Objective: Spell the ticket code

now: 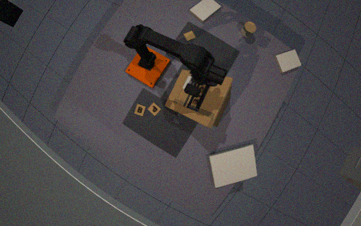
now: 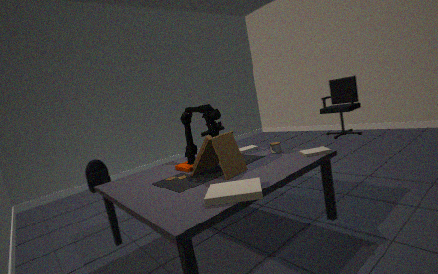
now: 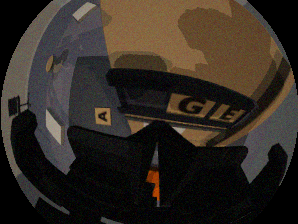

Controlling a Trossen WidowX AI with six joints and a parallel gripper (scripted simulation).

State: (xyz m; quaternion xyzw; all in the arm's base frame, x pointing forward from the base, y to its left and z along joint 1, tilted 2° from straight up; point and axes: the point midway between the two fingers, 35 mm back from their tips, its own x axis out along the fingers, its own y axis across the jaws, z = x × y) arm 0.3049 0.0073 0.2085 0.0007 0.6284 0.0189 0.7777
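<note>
The white ticket is 40 mm behind my gripper tip, 20 mm to the right of it and 100 mm below it. From my gripper tip the other things lie so: small cup: 130 mm ahead, 500 mm to the left, 160 mm below; white slab: 420 mm ahead, 320 mm to the right, 170 mm below; dark mat: 120 mm behind, 30 mm to the right, 190 mm below.
</note>
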